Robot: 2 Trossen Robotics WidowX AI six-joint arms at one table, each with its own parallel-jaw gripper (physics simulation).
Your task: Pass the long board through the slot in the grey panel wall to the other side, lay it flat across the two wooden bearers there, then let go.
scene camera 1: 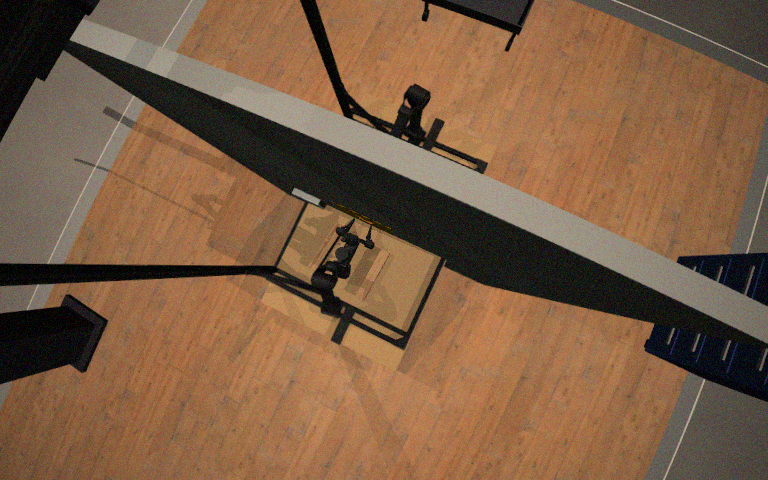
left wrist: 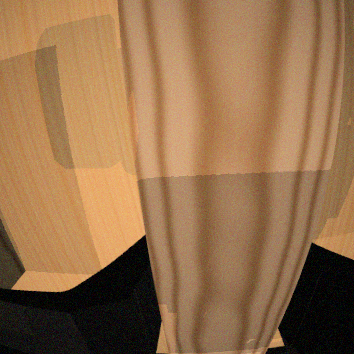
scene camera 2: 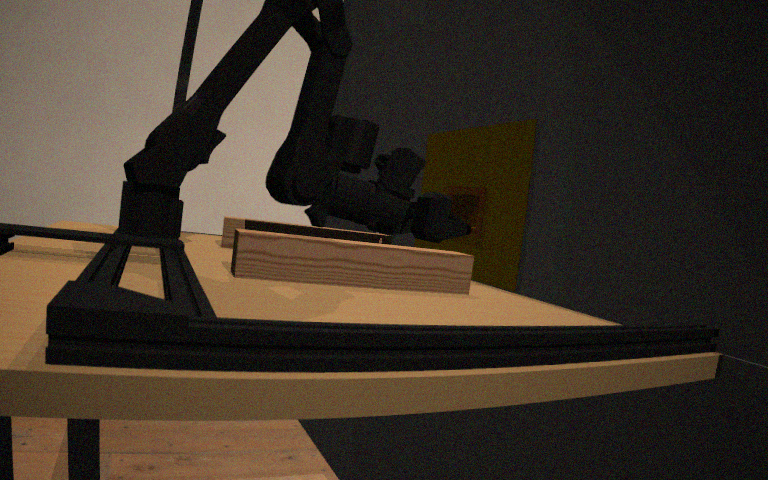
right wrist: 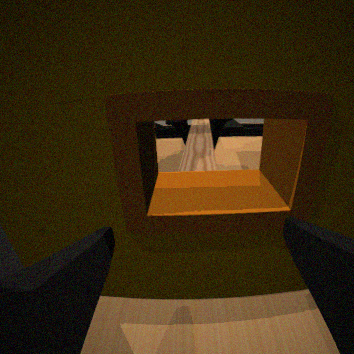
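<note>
The long board point(left wrist: 235, 110) point(right wrist: 199, 150) is pale, striped wood. My left gripper point(left wrist: 208, 227) point(right wrist: 201, 152) is shut on it. Through the slot in the right wrist view the board runs away on the far side, its near end hidden behind the slot's floor. The slot's brown rim point(right wrist: 220, 104) is set in a yellow panel point(right wrist: 50, 160) point(scene camera 2: 492, 144) on the grey wall point(scene camera 1: 396, 195) point(scene camera 2: 634, 169). My right gripper point(right wrist: 199, 232) point(scene camera 1: 361, 224) is open and empty, facing the slot. Two wooden bearers stand on the right arm's side, one nearer point(scene camera 2: 351, 266) point(scene camera 1: 374, 272), one farther point(scene camera 2: 232, 233).
Black rails point(scene camera 2: 396, 345) point(scene camera 1: 415, 300) edge the right arm's table point(scene camera 2: 368, 396). A pale block point(scene camera 1: 307, 196) sits by the wall at the table's corner. A dark column point(scene camera 1: 45, 342) stands at the left, a blue rack with pale slats at the right, and a dark cart at the top.
</note>
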